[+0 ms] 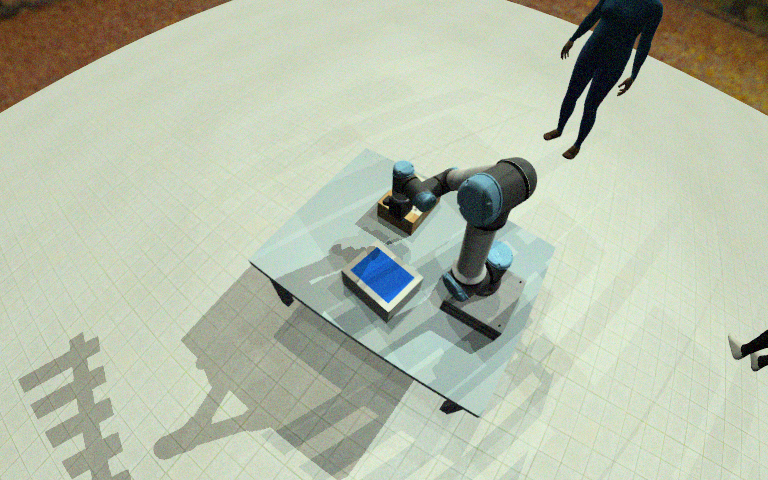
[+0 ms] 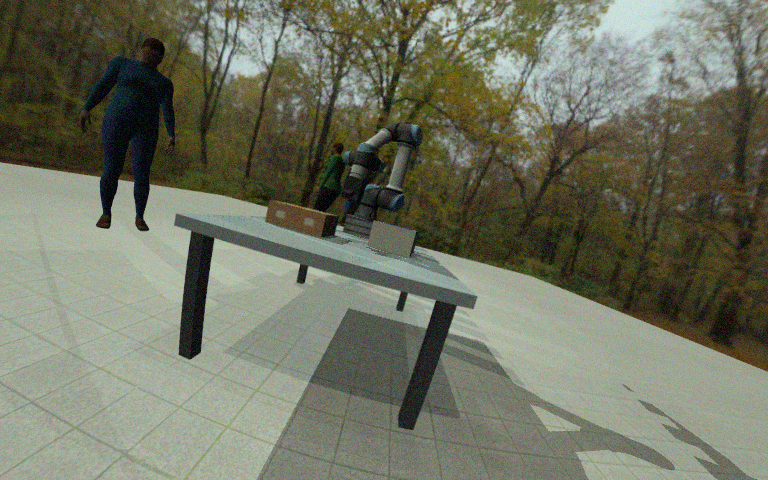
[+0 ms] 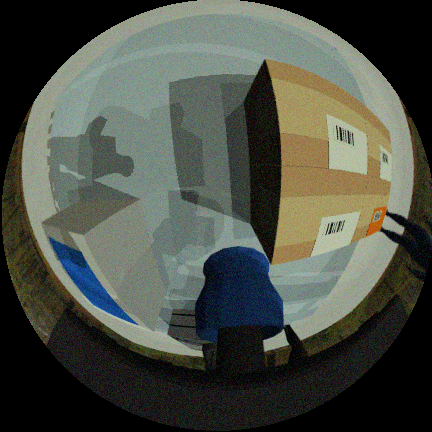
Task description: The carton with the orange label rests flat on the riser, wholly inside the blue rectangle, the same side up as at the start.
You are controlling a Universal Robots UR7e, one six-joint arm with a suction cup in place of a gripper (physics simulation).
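Seen in the pictures: hand, tool point: (image 2: 347,209) (image 3: 235,272); arm's base, link origin: (image 2: 364,219).
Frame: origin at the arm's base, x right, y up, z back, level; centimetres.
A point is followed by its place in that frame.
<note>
The brown carton (image 1: 414,220) {y -0.9, x 5.8, z -38.9 cm} (image 2: 298,219) (image 3: 314,173) {y -0.9, x 6.9, z -47.7 cm} lies flat on the table, behind the riser. Its top carries white barcode labels, and the orange label (image 3: 376,220) {y -0.9, x 25.9, z -42.1 cm} sits in one corner. The grey riser (image 1: 360,292) {y -3.1, x -34.8, z -34.5 cm} (image 2: 392,239) {y -4.7, x -24.8, z -44.4 cm} (image 3: 109,238) {y -1.8, x -14.3, z -41.3 cm} stands nearer the table's middle, and the blue rectangle (image 1: 382,273) {y 1.5, x -24.7, z -32.0 cm} (image 3: 80,278) {y 1.5, x -24.5, z -34.6 cm} on top of it is bare. My suction cup (image 3: 238,294) (image 1: 398,207) {y 3.4, x -0.3, z -42.7 cm} is low, close to the carton's end that faces the riser. It holds nothing. I cannot tell whether it touches the carton.
The glass-topped table (image 1: 287,248) {y -10.6, x -38.1, z -76.1 cm} (image 2: 239,229) {y -10.5, x 16.6, z -89.1 cm} carries the arm's dark base plate (image 1: 482,310) {y -0.8, x -11.3, z 7.2 cm} at its right side. A person in dark blue (image 1: 592,71) (image 2: 154,110) stands off the table. Another person in green (image 2: 332,176) is behind the arm.
</note>
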